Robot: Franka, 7 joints.
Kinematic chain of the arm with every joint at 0, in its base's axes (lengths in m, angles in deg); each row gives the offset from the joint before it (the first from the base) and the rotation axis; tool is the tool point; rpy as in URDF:
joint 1: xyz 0 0 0.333 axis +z
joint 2: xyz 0 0 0 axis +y
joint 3: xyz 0 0 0.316 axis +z
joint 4: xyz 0.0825 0 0 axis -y
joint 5: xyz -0.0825 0 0.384 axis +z
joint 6: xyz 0 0 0 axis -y
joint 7: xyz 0.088 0 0 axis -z
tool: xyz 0 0 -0.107 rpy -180 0 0
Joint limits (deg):
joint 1: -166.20..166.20
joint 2: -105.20..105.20
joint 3: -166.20..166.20
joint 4: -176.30..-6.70
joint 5: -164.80..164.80
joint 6: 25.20..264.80
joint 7: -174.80..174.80
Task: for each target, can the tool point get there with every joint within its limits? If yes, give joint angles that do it. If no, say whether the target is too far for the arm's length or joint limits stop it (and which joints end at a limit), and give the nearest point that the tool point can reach.
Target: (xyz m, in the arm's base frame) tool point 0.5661 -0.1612 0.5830
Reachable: yes | joints 93.94 -9.28 -95.76 -109.43 -113.48 88.37 -31.62
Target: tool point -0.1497 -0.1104 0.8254
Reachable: yes | joints -91.48 -69.53 -23.04 -124.66 56.33 108.55 71.88
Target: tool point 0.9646 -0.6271 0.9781
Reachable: no: too far | nearest point 0.6274 -0.4079 0.7526 | short by 0.461 m
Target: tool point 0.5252 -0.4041 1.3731
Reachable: no: too far | nearest point 0.3653 -0.2811 1.0565 | short by 0.375 m
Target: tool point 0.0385 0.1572 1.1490
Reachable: yes | joints -7.46 3.25 125.30 -25.30 -135.97 94.25 -12.64
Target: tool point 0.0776 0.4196 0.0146
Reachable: yes | joints 114.15 68.19 -45.00 -110.91 71.13 58.51 131.33
